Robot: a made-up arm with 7 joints.
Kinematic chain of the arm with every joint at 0, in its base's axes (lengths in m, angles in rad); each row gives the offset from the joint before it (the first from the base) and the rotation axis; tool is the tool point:
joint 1: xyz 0 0 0 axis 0 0.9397 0.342
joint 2: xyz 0 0 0 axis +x
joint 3: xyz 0 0 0 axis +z
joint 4: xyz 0.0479 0 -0.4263 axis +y
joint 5: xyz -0.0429 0 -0.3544 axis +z
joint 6: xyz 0 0 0 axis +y
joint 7: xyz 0 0 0 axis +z
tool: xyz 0 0 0
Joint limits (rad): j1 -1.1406..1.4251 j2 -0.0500..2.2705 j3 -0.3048..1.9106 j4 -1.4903..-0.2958 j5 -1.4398..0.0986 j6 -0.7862..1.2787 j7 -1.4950..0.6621
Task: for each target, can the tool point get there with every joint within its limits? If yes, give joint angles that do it. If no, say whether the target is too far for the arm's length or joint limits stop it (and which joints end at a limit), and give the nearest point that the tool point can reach.
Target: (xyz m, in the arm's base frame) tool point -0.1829 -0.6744 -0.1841
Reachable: no: joint limits stop it (at a limit: joint 1, joint 2, joint 3, joint 4) | nearest point -0.3526 -0.1362 -0.5127 | short by 0.653 m
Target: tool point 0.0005 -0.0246 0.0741
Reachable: no: joint limits stop it (at a limit: joint 2, joint 4) | nearest point 0.0035 0.1245 0.6247 | short by 0.570 m
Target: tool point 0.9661 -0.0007 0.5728
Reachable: no: too far | nearest point 0.6238 0.0938 0.1857 | short by 0.525 m
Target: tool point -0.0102 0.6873 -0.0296
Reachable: yes | joints 0.5459 1.0332 1.2183 -1.2461 -0.3203 0.6892 -0.7948
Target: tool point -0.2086 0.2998 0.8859
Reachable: no: too far | nearest point -0.1451 0.2990 0.6491 | short by 0.245 m
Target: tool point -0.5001 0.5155 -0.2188
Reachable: yes | joints 1.0862 0.5731 1.1890 -0.8349 -0.1872 0.8767 -0.9689
